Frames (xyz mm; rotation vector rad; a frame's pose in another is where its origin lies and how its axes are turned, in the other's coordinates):
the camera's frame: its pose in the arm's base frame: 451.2 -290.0 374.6 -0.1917 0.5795 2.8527
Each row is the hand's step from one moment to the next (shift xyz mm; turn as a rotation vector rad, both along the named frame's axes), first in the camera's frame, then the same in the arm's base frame.
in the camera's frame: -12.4 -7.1 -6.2 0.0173 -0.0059 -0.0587
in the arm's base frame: 14.2 1.5 -6.2 -0.0104 -0.0148 -0.0588
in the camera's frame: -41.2 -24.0 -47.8 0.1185 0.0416 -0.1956
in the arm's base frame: 49.6 -5.4 -45.5 -0.1085 -0.0925 -0.1836
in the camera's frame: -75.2 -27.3 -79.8 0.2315 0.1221 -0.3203
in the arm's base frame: 85.9 -21.7 -70.1 -0.2269 -0.1927 -0.2872
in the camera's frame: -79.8 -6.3 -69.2 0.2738 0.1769 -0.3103
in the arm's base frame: 84.4 -37.2 -51.9 -0.2820 -0.2298 -0.2650
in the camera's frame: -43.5 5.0 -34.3 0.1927 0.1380 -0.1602
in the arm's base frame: 43.7 -26.5 -22.0 -0.2066 -0.1506 -0.1284
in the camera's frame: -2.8 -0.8 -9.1 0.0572 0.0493 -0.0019
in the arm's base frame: 3.7 -3.4 -8.1 -0.0671 -0.0340 0.0067
